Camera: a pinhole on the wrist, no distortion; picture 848 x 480 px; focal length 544.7 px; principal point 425.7 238.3 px. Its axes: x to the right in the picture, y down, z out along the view. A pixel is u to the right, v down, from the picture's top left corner.
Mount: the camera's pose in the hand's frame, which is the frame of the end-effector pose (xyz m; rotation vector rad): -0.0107 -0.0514 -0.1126 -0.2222 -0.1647 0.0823
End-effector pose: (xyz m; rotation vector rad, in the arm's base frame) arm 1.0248 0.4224 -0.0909 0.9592 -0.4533 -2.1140
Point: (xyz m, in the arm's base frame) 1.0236 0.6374 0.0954
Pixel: 28 198
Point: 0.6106 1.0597 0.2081
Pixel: outside the picture
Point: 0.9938 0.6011 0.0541
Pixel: 121 158
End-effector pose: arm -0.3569 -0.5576 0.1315 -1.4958 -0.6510 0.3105
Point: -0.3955 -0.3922 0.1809
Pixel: 704 110
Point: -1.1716 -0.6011 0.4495
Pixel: outside the picture
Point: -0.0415 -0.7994 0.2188
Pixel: behind the camera
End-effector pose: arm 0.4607 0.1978 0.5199 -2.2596 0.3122 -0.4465
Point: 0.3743 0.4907 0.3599
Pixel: 218 122
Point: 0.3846 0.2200 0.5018
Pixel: 224 389
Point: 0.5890 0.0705 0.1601
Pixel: outside the picture
